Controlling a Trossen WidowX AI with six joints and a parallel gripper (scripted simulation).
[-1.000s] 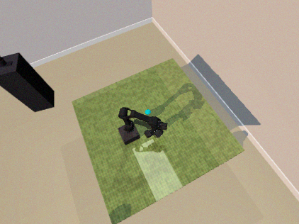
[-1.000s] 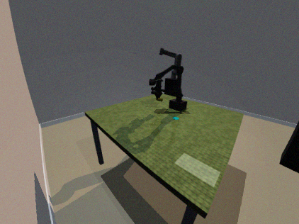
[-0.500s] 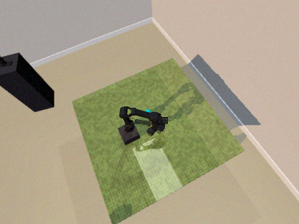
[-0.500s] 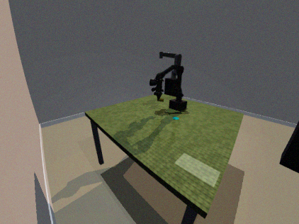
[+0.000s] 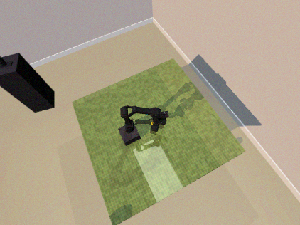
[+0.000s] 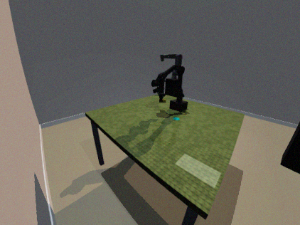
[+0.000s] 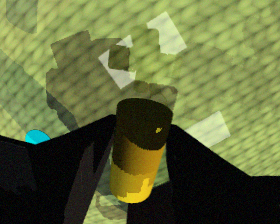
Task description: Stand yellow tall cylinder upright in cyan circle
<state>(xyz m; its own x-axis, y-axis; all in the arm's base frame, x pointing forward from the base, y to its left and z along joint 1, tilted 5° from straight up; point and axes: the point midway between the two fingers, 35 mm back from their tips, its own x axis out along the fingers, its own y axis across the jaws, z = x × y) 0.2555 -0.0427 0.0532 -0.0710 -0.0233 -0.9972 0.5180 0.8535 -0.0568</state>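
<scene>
Now: the yellow tall cylinder 20 mm behind my gripper tip and 10 mm to the left of it. The rest, counted from my gripper tip: cyan circle: 220 mm to the left, 130 mm below, 40 mm behind.
</scene>
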